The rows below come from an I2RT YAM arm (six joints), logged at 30 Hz.
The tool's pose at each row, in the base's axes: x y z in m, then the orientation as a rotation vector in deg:
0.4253 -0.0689 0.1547 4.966 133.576 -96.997
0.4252 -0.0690 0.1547 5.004 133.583 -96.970
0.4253 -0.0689 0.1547 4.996 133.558 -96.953
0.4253 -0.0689 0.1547 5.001 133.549 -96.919
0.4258 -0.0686 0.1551 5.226 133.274 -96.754
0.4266 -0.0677 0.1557 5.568 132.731 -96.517
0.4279 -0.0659 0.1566 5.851 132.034 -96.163
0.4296 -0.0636 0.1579 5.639 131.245 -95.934
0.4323 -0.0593 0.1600 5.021 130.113 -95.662
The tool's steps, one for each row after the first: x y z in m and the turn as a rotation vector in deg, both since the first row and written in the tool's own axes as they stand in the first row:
0.0001 -0.0001 0.0001 -0.015 0.010 0.028
0.0000 0.0000 0.0000 -0.015 -0.018 0.042
0.0000 0.0000 0.0000 -0.031 -0.036 0.062
-0.0006 -0.0002 -0.0003 0.000 -0.197 0.374
-0.0016 -0.0003 -0.0012 0.102 -0.520 0.900
-0.0033 -0.0003 -0.0029 0.192 -1.021 1.512
-0.0055 -0.0004 -0.0052 0.344 -1.745 1.849
-0.0090 -0.0005 -0.0094 0.570 -2.897 2.137

